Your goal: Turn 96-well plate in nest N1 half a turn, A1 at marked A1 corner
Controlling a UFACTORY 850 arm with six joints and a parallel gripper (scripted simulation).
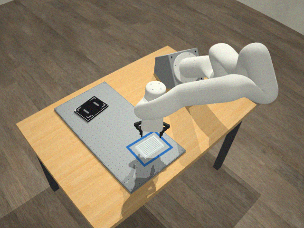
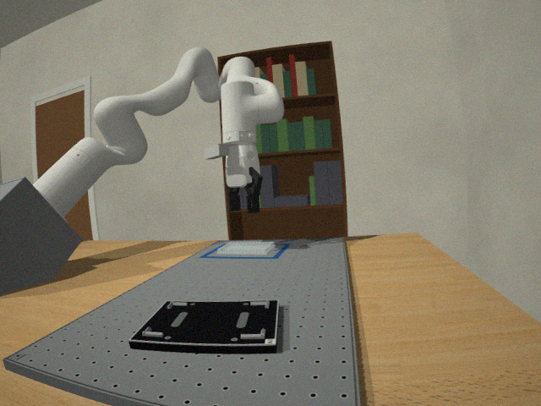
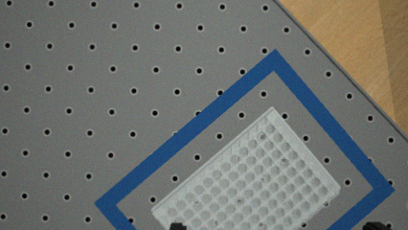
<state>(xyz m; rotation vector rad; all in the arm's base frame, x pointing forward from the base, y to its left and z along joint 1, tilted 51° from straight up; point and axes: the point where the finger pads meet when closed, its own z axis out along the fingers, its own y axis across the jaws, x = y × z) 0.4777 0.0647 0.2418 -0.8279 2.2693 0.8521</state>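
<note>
Right now the 96-well plate is 10 cm below my hand. The rest, counted from my hand: A1 corner mark: 45 cm to the right, 17 cm ahead, 10 cm below; black plate nest N1: 41 cm to the right, 10 cm below, 8 cm ahead.
</note>
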